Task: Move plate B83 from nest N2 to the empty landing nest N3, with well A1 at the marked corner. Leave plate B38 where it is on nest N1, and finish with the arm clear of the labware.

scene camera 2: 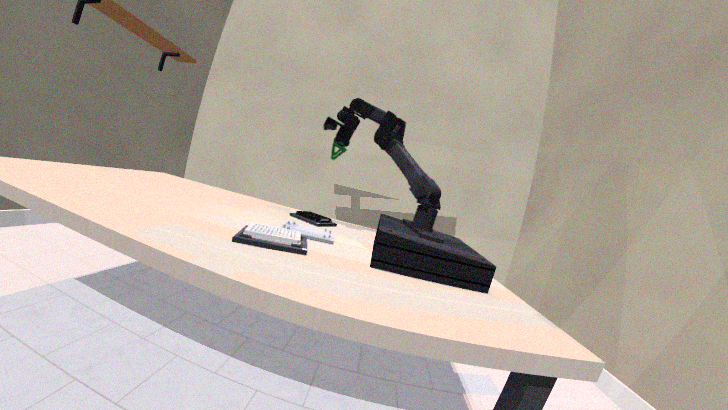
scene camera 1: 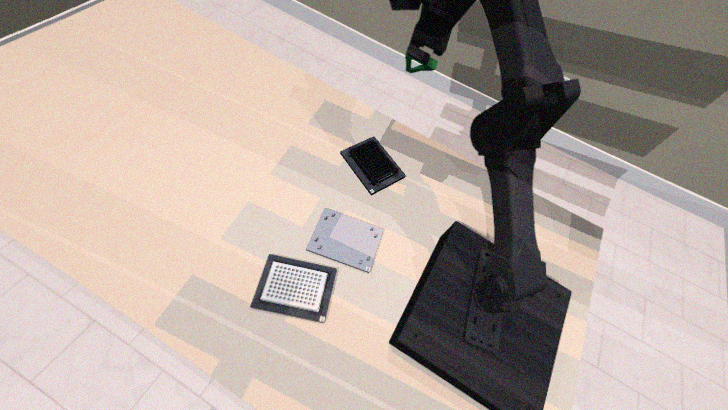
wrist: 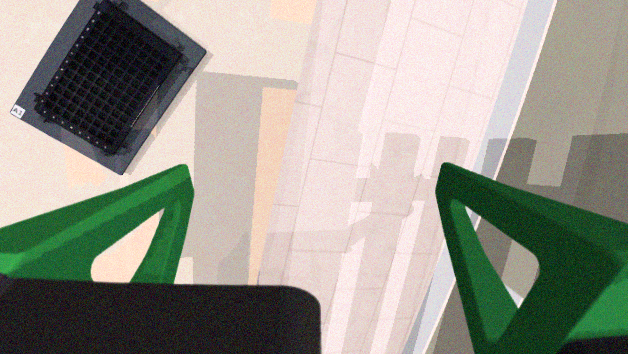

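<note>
A white plate (scene camera 1: 293,286) (scene camera 2: 272,233) sits flat on a dark nest (scene camera 1: 287,310) (scene camera 2: 275,247). A black plate (scene camera 1: 375,160) (scene camera 2: 315,217) (wrist: 112,75) sits on another dark nest (scene camera 1: 356,168) (wrist: 55,127), whose A1 label (wrist: 18,111) shows in the wrist view. Between them lies the empty light grey nest (scene camera 1: 351,239) (scene camera 2: 318,234), with a small white mark (scene camera 1: 367,268) at one corner. Plate and nest numbers are not readable. My gripper (scene camera 1: 421,67) (scene camera 2: 336,151) (wrist: 314,177) is open and empty, high above the table, off to the side of the black plate.
The black robot base (scene camera 1: 438,325) (scene camera 2: 433,254) stands on the table (scene camera 1: 127,127) (scene camera 2: 152,203), beside the grey nest. A wooden wall shelf (scene camera 2: 142,30) is at the upper left in scene camera 2. Shadows cross the table around the nests.
</note>
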